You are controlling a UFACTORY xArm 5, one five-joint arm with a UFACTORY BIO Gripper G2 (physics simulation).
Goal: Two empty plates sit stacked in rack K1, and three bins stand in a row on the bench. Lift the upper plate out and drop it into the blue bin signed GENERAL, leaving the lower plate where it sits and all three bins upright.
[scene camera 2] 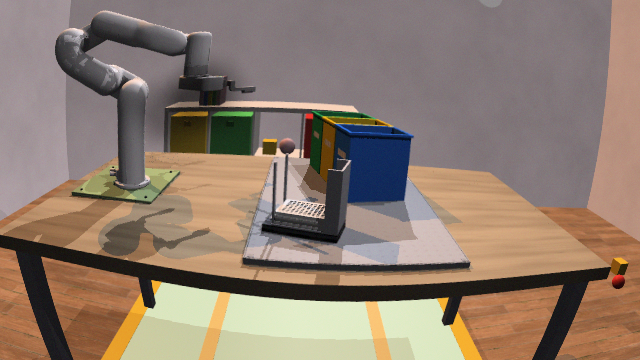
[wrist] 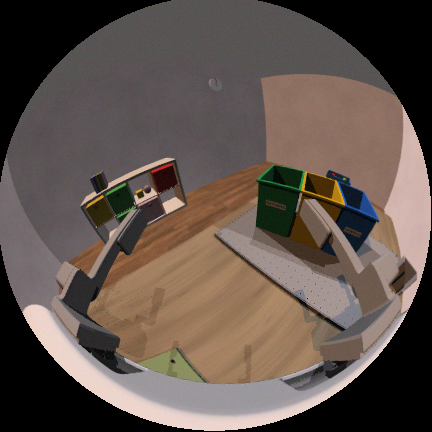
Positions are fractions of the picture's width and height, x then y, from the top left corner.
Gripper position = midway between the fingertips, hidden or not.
In view: the gripper (wrist: 0.51, 0.49), a blue bin (scene camera 2: 0.59, 0.43), a yellow bin (scene camera 2: 0.51, 0.36), a plate (scene camera 2: 0.49, 0.59) and a green bin (scene camera 2: 0.50, 0.35).
The blue bin also shows in the wrist view (wrist: 0.83, 0.51). The yellow bin also shows in the wrist view (wrist: 0.75, 0.44). The green bin is seen too in the wrist view (wrist: 0.64, 0.43).
